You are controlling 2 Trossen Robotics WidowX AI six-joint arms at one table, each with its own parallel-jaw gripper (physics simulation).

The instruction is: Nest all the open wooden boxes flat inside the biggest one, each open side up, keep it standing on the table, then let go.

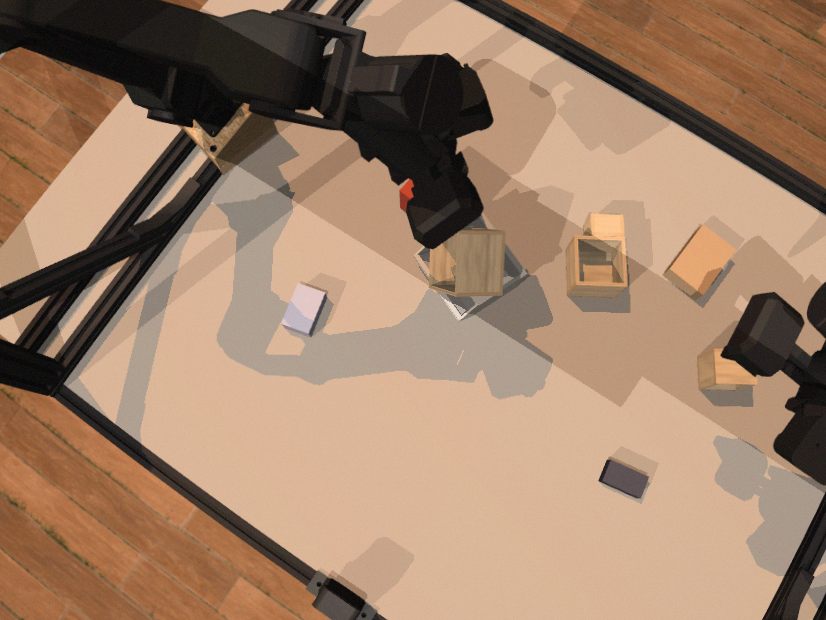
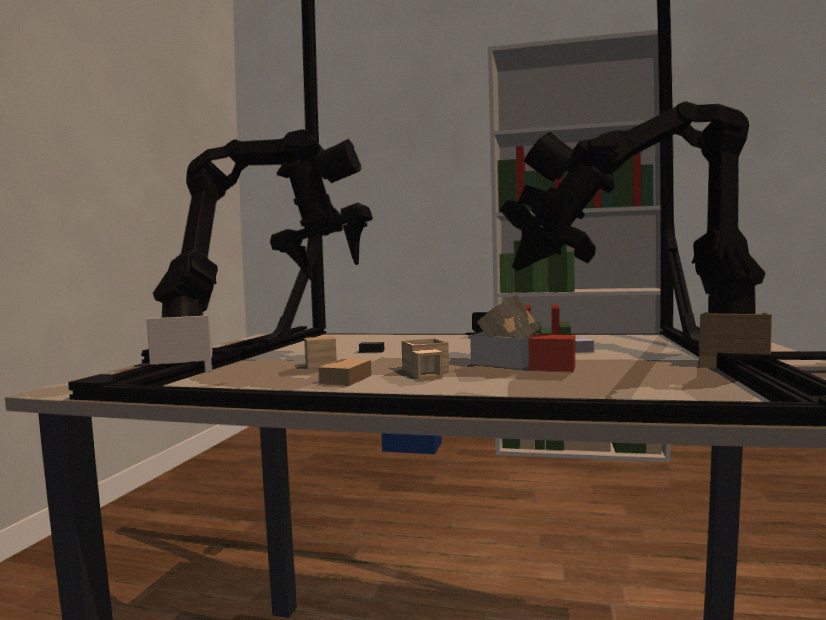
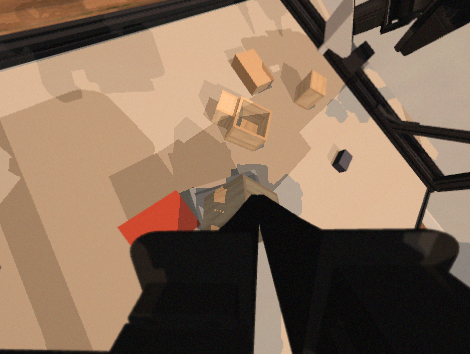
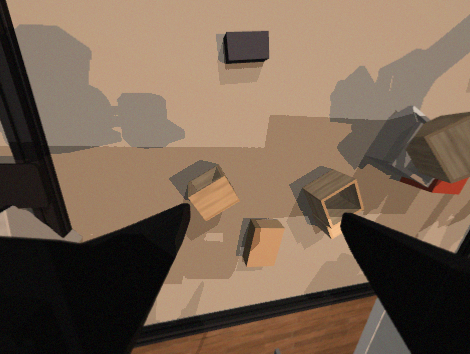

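Seen in the pictures: left gripper, fingertip midpoint: [image 2: 514, 269] [image 3: 257, 200]; right gripper, fingertip midpoint: [image 1: 756, 378] [image 2: 334, 272] [image 3: 398, 51] [image 4: 264, 215]; left arm's base at its link origin: [image 1: 214, 102] [image 2: 733, 323]; right arm's base at its link origin: [image 2: 181, 332] [image 3: 352, 22].
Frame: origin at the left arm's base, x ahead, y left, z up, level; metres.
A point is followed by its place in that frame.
Observation:
The biggest wooden box [image 1: 479, 262] @(x 0.373, y 0.085, z 0.029 m) [image 2: 508, 319] @(x 0.343, y 0.118, z 0.012 m) [image 3: 225, 202] @(x 0.338, y 0.111, z 0.016 m) [image 4: 445, 147] @(x 0.391, y 0.091, z 0.018 m) rests tilted on a grey bin [image 2: 497, 351] @(x 0.358, y 0.135, z -0.041 m) [image 4: 390, 142] @(x 0.405, y 0.098, z -0.039 m); its opening does not show. A smaller box [image 1: 597, 290] @(x 0.481, y 0.185, z -0.038 m) [image 2: 406, 360] @(x 0.483, y 0.224, z -0.048 m) [image 3: 245, 139] @(x 0.438, y 0.184, z -0.039 m) stands open side up. The smallest box [image 1: 605, 224] @(x 0.431, y 0.247, z -0.027 m) [image 2: 427, 365] @(x 0.440, y 0.235, z -0.052 m) [image 3: 227, 106] @(x 0.430, y 0.243, z -0.027 m) lies on its side against it. Another box [image 1: 713, 369] @(x 0.638, y 0.212, z -0.023 m) [image 2: 320, 352] @(x 0.641, y 0.247, z -0.039 m) [image 3: 311, 91] @(x 0.628, y 0.221, z -0.023 m) [image 4: 214, 197] @(x 0.655, y 0.229, z -0.017 m) lies on its side. My left gripper [image 2: 517, 266] @(x 0.334, y 0.107, z 0.096 m) [image 3: 257, 200] @(x 0.334, y 0.107, z 0.096 m) is shut and empty above the biggest box. My right gripper [image 2: 333, 270] @(x 0.651, y 0.183, z 0.098 m) [image 4: 264, 215] @(x 0.651, y 0.183, z 0.098 m) is open and empty, high above the table.
A red block [image 1: 406, 194] @(x 0.247, y 0.093, z -0.015 m) [image 2: 552, 353] @(x 0.262, y 0.147, z -0.038 m) [image 3: 160, 217] @(x 0.271, y 0.131, z -0.015 m) stands beside the bin. An orange-brown block [image 1: 700, 260] @(x 0.541, y 0.309, z -0.041 m) [image 2: 344, 371] @(x 0.520, y 0.349, z -0.046 m) [image 4: 265, 242] @(x 0.546, y 0.302, z -0.041 m) lies near the smaller boxes. A dark block [image 1: 624, 477] @(x 0.655, y 0.054, z -0.050 m) [image 4: 247, 46] @(x 0.658, y 0.056, z -0.049 m) and a lavender block [image 1: 304, 308] @(x 0.263, y -0.083, z -0.045 m) lie farther off. Black rails edge the table.

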